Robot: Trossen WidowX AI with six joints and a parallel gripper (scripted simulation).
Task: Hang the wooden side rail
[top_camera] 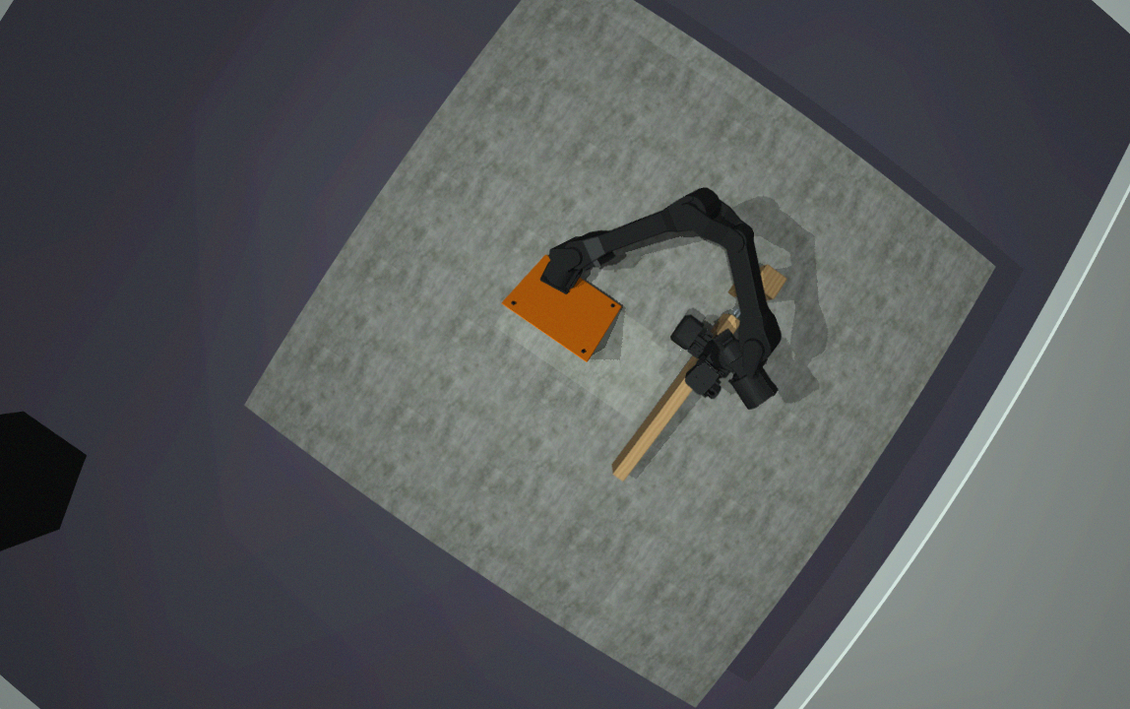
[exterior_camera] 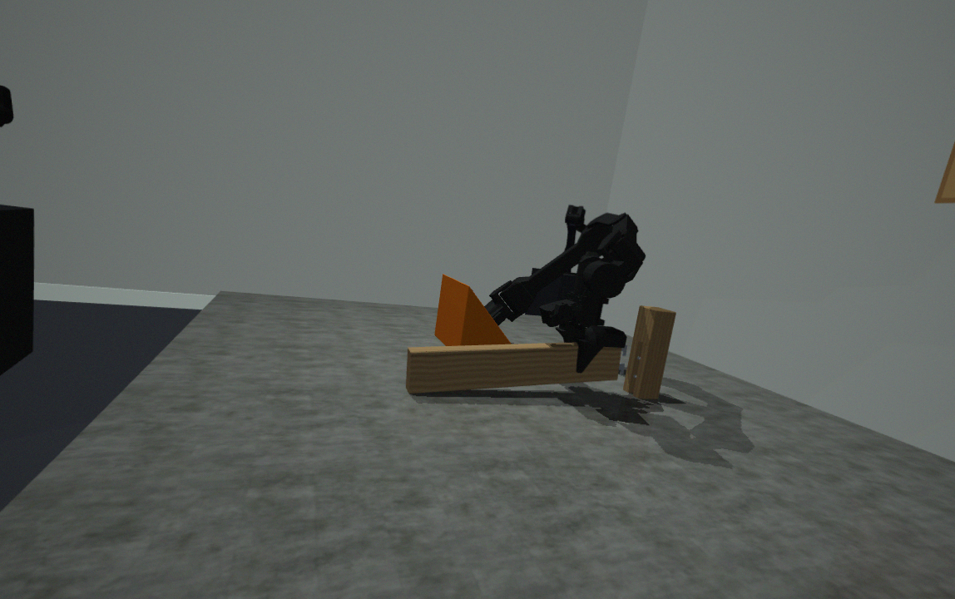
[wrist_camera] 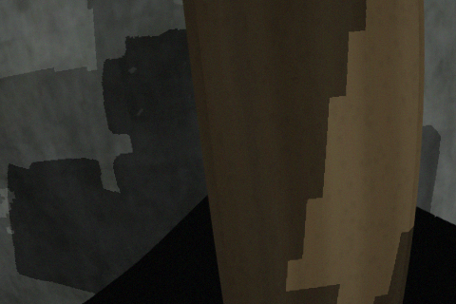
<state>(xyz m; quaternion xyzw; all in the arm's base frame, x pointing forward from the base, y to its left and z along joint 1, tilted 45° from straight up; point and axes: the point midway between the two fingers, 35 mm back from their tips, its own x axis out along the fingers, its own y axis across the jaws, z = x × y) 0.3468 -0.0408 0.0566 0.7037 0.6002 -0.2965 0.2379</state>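
The headboard post is 160 mm to the left of my gripper tip, 40 mm above it and 20 mm ahead of it.
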